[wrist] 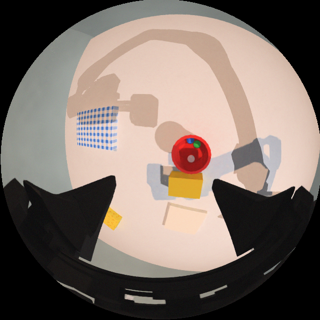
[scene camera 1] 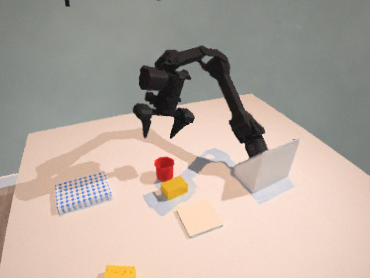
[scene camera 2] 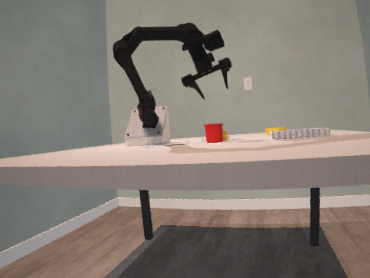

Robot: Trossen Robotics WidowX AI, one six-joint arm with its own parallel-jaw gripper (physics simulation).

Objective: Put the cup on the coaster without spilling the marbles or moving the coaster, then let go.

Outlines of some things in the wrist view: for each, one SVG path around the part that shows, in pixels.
The gripper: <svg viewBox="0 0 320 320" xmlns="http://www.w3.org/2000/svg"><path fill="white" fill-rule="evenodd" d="M3 187L12 221L22 241L37 262L54 279L95 298L92 303L90 298L65 287L100 308L148 319L174 319L204 314L249 294L265 282L289 257L313 212L313 195L302 185L295 193L295 186L291 186L273 196L264 196L214 179L211 189L231 236L236 256L251 248L254 250L230 263L201 273L176 277L140 277L104 270L78 259L82 257L91 261L115 191L114 175L59 194L50 193L28 180L23 180L22 185L16 178ZM124 297L128 294L157 300L165 299L165 304L137 303ZM227 286L215 291L215 294L203 298L199 296L199 294L224 285Z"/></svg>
A blue-and-white checked block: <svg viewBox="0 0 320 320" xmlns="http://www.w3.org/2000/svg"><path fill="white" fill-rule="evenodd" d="M118 106L103 106L77 112L77 145L111 151L117 149Z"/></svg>
